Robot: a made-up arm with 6 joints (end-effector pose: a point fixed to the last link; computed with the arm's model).
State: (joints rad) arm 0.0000 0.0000 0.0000 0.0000 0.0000 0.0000
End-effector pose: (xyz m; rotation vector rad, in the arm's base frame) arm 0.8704 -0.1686 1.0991 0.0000 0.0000 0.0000
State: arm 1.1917 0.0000 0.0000 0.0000 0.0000 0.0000
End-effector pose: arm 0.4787 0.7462 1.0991 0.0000 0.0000 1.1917
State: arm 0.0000 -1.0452 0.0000 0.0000 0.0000 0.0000
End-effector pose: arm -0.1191 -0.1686 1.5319 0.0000 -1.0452 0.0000
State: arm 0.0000 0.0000 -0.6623 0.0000 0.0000 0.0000
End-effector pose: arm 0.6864 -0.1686 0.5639 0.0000 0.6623 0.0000
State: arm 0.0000 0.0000 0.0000 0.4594 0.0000 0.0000
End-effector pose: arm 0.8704 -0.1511 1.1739 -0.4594 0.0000 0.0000
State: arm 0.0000 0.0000 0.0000 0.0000 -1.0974 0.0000
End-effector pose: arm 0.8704 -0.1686 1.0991 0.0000 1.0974 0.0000
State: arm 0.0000 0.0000 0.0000 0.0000 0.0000 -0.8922
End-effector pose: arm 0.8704 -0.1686 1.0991 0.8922 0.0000 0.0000
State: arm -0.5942 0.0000 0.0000 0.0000 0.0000 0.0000
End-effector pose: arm 0.6268 -0.6270 1.0991 0.0000 0.0000 -0.5942
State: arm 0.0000 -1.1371 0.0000 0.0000 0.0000 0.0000
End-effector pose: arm -0.2173 -0.1686 1.5164 0.0000 -1.1371 0.0000
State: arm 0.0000 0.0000 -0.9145 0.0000 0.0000 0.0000
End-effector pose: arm 0.5311 -0.1686 0.4095 0.0000 0.9145 0.0000
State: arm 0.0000 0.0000 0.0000 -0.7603 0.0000 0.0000
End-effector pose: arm 0.8704 -0.1222 0.9829 0.7603 0.0000 0.0000
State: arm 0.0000 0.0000 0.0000 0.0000 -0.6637 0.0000
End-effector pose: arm 0.8704 -0.1686 1.0991 0.0000 0.6637 0.0000
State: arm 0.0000 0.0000 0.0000 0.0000 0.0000 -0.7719
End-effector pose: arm 0.8704 -0.1686 1.0991 0.7719 0.0000 0.0000
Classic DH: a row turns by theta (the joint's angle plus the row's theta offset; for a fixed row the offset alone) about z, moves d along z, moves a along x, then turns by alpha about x. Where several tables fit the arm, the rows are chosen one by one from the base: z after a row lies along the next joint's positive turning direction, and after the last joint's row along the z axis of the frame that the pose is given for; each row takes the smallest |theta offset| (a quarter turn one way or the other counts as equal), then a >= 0, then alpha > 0; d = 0 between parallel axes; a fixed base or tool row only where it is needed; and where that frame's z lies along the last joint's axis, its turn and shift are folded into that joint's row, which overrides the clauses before.
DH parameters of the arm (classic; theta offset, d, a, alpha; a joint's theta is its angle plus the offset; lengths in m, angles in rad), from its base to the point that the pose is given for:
joint 1: 0 0.4566 0 -1.5708
joint 2: -1.5708 0 0.6425 3.1416
joint 3: 0 0 0 -1.5708
joint 4: 0 -0.8704 0 1.5708
joint 5: 0 0.1686 0 -1.5708
joint 6: 1.5708 0 0 1.5708
tool (fixed): -1.5708 0 0 0

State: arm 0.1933 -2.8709 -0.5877 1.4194 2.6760 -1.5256
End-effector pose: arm -0.8459 -0.1915 0.3873 2.6106 1.0246 -1.2726
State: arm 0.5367 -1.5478 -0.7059 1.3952 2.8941 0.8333
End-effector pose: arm -0.1452 -0.1206 1.2312 -0.0784 2.3393 -0.2764
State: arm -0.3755 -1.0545 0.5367 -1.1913 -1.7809 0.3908
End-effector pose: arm -0.4136 0.0959 1.6472 -0.4682 0.0227 0.8390
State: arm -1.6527 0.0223 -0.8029 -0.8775 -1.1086 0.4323
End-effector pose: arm -0.1491 -0.4990 0.3715 1.7179 0.6204 -0.6774
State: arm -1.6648 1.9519 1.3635 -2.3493 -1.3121 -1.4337
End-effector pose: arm 0.0002 -1.2594 -0.3653 -2.3854 0.7844 -0.8795
